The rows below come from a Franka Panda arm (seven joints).
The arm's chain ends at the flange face. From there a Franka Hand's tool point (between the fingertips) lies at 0.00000 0.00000 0.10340 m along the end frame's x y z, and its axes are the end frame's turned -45 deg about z.
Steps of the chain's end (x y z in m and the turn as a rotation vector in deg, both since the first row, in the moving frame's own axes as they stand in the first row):
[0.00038 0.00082 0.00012 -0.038 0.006 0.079]
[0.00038 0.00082 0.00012 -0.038 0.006 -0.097]
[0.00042 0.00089 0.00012 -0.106 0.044 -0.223]
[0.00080 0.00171 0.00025 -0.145 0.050 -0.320]
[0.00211 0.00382 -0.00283 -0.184 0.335 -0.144]
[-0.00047 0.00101 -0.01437 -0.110 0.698 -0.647]
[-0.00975 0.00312 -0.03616 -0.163 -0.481 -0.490]
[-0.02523 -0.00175 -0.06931 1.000 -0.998 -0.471]
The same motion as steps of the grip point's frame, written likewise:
[-0.00035 0.00090 0.00012 -0.031 -0.023 0.079]
[-0.00035 0.00090 0.00012 -0.031 -0.023 -0.097]
[-0.00041 0.00112 0.00012 -0.106 -0.044 -0.223]
[-0.00076 0.00202 0.00025 -0.138 -0.067 -0.320]
[-0.00102 0.00486 -0.00283 -0.367 0.107 -0.144]
[-0.00029 0.00141 -0.01438 -0.571 0.416 -0.647]
[-0.00992 -0.00509 -0.03616 0.225 -0.455 -0.490]
[-0.01661 -0.02163 -0.06934 1.413 0.001 -0.471]

